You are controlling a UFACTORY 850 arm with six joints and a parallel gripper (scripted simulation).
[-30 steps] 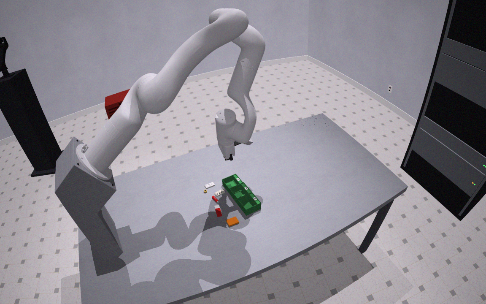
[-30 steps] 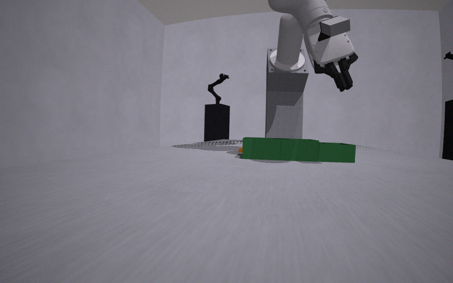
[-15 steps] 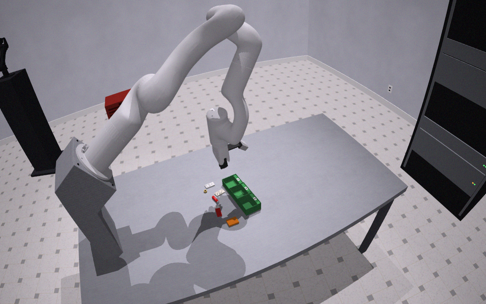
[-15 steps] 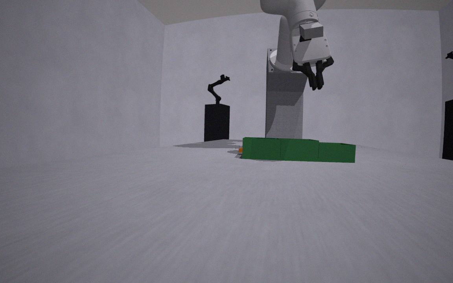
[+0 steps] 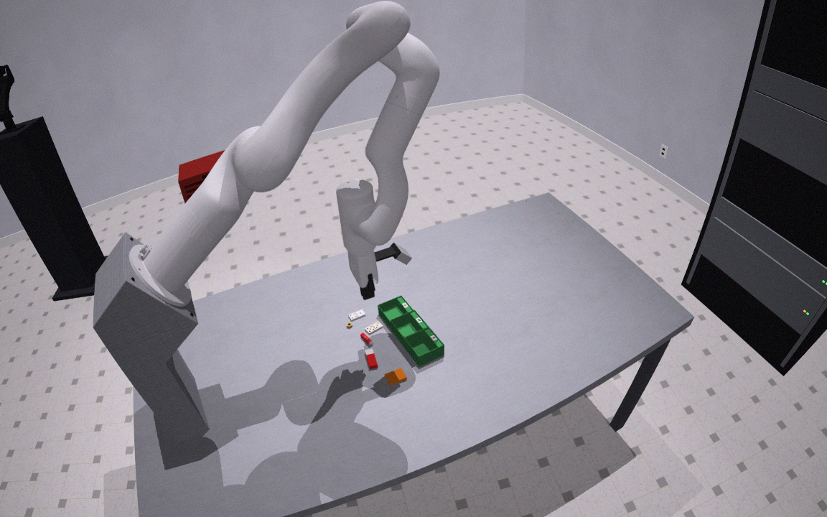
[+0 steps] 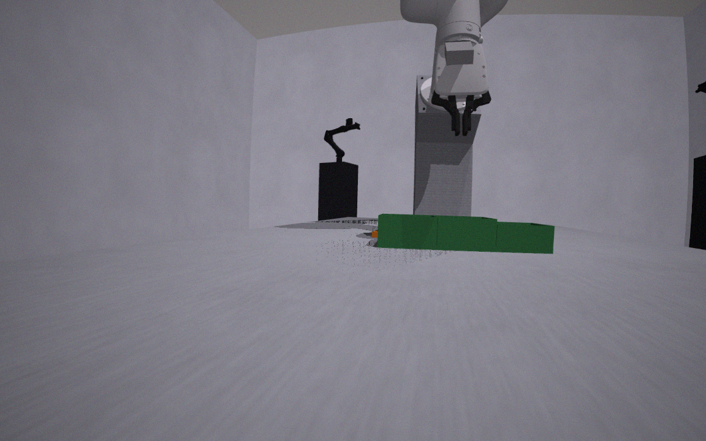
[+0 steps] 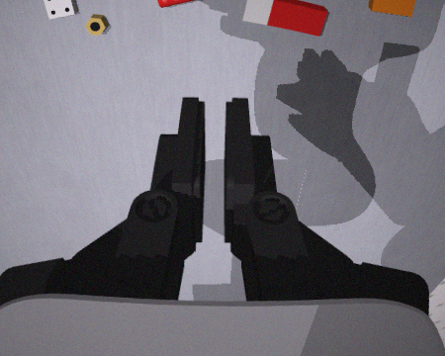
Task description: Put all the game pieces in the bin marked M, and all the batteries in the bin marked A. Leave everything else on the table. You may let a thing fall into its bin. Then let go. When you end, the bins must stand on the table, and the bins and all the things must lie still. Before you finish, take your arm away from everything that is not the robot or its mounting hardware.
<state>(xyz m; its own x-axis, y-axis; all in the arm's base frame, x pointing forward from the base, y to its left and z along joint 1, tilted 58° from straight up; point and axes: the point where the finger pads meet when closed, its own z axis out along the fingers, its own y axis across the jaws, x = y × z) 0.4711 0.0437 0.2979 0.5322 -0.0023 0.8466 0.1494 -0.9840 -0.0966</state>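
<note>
Right now the green bin is 20 cm below my hand, 11 cm ahead of it and 2 cm to the left of it. From my hand the other things lie so: orange flat block (21 cm below, 14 cm to the right, 4 cm ahead); yellow nut (21 cm below, 9 cm to the left, 7 cm behind); red cylindrical battery (21 cm below, 2 cm to the left, 2 cm behind).
</note>
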